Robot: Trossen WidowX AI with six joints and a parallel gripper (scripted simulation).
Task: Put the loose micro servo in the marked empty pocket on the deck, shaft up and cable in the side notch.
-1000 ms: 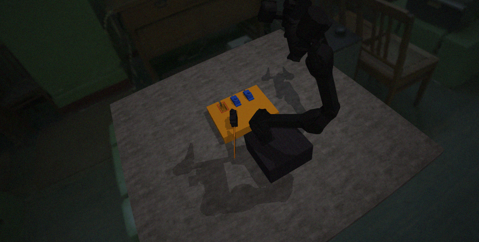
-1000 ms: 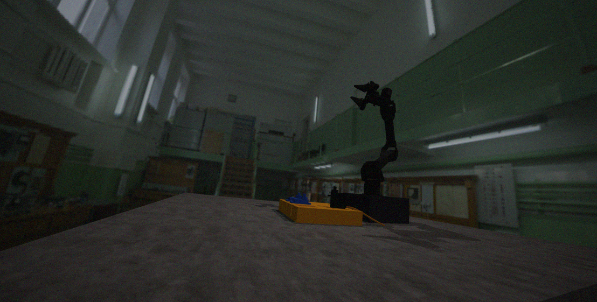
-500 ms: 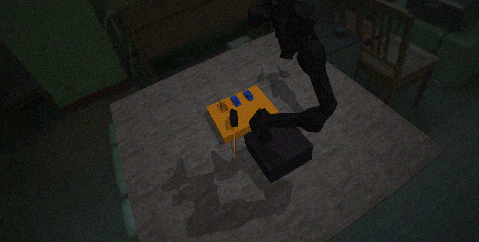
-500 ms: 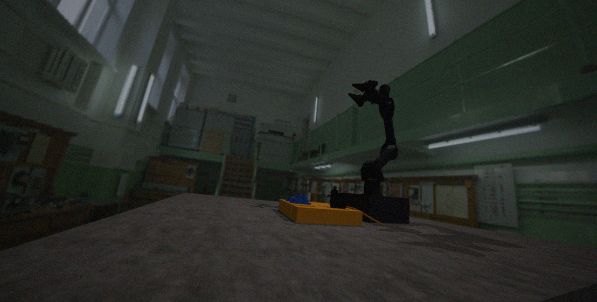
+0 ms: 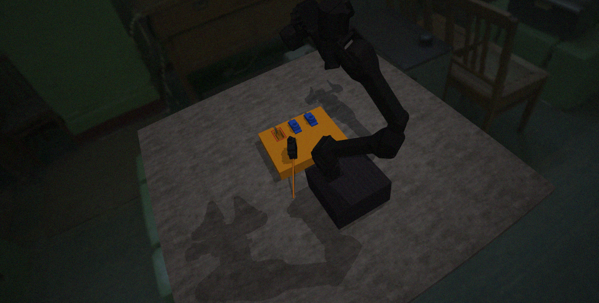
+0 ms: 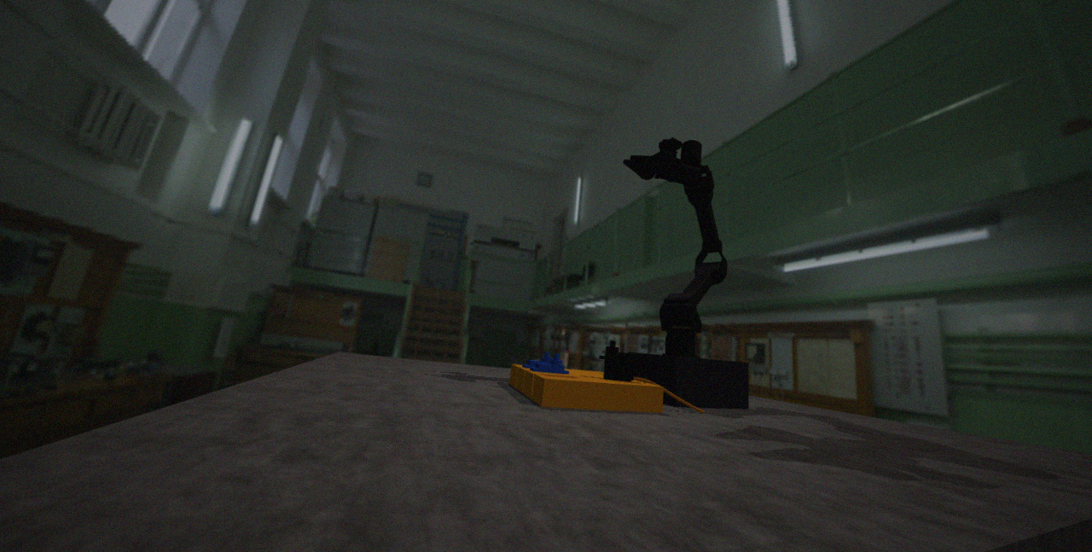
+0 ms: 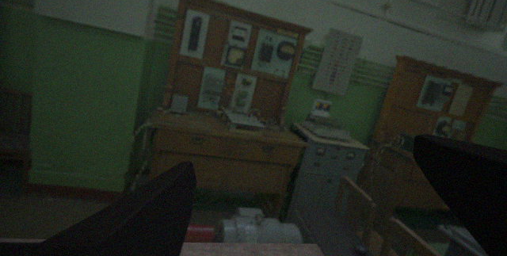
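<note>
Now: the deck 8 cm ahead of my gripper tip, 6 cm to the left of it and 60 cm below it.
</note>
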